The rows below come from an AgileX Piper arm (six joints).
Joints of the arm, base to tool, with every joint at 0 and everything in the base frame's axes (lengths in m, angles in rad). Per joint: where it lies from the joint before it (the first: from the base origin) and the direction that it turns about. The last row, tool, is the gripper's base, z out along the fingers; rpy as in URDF.
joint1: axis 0 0 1 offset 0.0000 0.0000 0.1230
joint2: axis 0 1 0 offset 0.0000 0.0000 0.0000
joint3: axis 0 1 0 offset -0.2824 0.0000 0.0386
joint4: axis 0.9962 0 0.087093 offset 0.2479 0.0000 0.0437
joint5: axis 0 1 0 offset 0.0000 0.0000 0.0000
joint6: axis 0.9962 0 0.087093 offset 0.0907 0.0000 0.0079
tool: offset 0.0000 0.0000 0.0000 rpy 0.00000 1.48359 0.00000
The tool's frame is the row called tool.
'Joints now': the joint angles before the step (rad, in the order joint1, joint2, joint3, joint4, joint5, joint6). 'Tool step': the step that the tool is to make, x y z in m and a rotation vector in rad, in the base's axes. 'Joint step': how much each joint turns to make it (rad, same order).
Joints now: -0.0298 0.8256 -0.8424 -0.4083 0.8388 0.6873
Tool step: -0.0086 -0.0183 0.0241 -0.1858 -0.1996 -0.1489
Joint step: -0.0003 -0.0422 0.0000 -0.3852 -0.0642 0.2703
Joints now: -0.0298 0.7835 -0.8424 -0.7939 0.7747 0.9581
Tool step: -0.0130 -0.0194 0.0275 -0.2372 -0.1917 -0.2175
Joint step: -0.0001 -0.0160 0.0001 -0.5024 0.0638 0.3435
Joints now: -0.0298 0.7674 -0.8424 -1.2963 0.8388 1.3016
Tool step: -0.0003 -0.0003 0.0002 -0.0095 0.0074 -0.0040
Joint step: 0.0003 0.0001 -0.0001 -0.0048 0.0045 -0.0082
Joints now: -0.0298 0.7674 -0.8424 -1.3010 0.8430 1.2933
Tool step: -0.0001 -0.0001 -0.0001 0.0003 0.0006 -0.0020
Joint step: 0.0003 0.0001 0.0001 -0.0003 0.0023 0.0004
